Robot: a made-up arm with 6 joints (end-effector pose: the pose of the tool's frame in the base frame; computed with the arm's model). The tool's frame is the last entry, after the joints. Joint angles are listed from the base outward.
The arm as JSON. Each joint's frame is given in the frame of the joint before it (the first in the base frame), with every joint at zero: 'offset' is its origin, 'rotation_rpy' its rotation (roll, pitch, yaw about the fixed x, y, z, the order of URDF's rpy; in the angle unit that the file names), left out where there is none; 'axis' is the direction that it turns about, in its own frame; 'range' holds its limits. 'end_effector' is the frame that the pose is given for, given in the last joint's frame.
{
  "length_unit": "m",
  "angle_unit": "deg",
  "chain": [
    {
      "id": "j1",
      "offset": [
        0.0,
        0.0,
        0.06
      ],
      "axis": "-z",
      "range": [
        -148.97,
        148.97
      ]
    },
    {
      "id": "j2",
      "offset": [
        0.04,
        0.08,
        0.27
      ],
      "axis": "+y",
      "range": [
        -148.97,
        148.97
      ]
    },
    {
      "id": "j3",
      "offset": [
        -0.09,
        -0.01,
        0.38
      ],
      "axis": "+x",
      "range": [
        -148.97,
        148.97
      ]
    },
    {
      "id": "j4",
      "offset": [
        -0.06,
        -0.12,
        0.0
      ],
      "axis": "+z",
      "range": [
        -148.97,
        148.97
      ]
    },
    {
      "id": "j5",
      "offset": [
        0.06,
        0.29,
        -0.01
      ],
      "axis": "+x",
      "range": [
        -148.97,
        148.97
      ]
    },
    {
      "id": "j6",
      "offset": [
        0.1,
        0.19,
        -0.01
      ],
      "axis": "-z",
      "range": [
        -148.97,
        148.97
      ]
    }
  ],
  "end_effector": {
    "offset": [
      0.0,
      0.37,
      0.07
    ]
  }
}
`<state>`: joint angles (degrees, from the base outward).
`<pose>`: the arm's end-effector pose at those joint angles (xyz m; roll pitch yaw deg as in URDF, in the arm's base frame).
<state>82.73 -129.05 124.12 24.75 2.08 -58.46</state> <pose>-0.2369 0.1107 -0.5524 -65.17 24.50 137.06</pose>
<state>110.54 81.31 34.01 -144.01 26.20 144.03</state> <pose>-0.3345 0.0239 0.7007 65.29 17.30 -41.30</pose>
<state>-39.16 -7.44 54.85 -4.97 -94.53 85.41</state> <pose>0.0797 0.5244 0.7600 0.58 -39.53 -50.53</pose>
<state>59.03 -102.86 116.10 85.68 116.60 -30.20</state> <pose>-0.2015 -0.1351 0.1595 31.84 -9.07 172.73</pose>
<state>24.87 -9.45 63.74 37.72 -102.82 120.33</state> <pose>0.0590 0.2945 1.0927 60.49 -8.23 -148.46</pose>
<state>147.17 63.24 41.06 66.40 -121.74 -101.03</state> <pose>0.0514 0.0129 0.8293 20.77 48.63 9.64</pose>
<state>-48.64 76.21 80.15 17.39 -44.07 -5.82</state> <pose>0.1868 1.0070 0.7956 47.76 54.84 61.92</pose>
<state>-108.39 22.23 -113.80 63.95 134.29 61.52</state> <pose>-0.1641 0.0607 0.3120 -73.06 13.10 -9.94</pose>
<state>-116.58 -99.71 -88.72 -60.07 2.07 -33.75</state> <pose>-0.0781 -0.1677 0.8186 93.67 -53.93 -64.41</pose>
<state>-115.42 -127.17 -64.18 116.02 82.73 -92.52</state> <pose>0.1568 -0.4240 -0.3993 -7.62 22.80 -131.92</pose>
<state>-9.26 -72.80 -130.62 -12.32 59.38 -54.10</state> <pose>0.0796 0.1413 0.1107 -95.40 -25.77 32.00</pose>
